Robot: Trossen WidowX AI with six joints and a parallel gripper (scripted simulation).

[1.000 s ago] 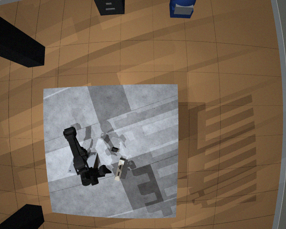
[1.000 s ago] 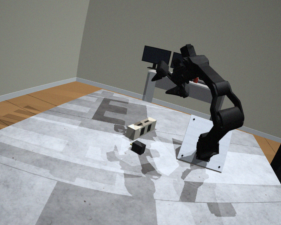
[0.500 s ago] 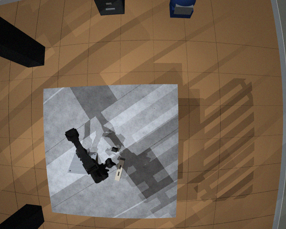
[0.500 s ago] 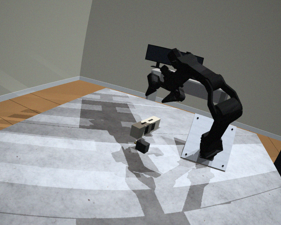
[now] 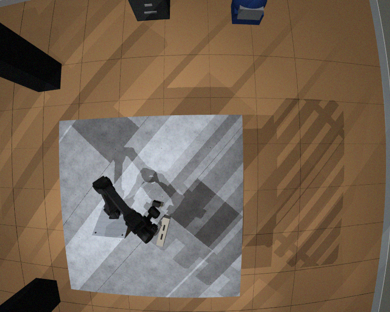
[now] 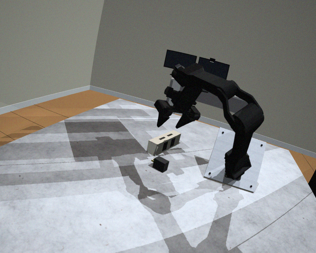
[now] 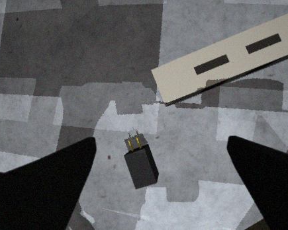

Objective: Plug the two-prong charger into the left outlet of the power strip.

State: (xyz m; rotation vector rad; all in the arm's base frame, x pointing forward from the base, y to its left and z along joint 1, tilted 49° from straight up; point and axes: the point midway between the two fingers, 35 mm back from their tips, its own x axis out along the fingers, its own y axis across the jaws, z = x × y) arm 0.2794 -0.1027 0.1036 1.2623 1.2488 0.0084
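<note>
The two-prong charger lies 130 mm below my gripper tip and 50 mm to the left of it.
</note>
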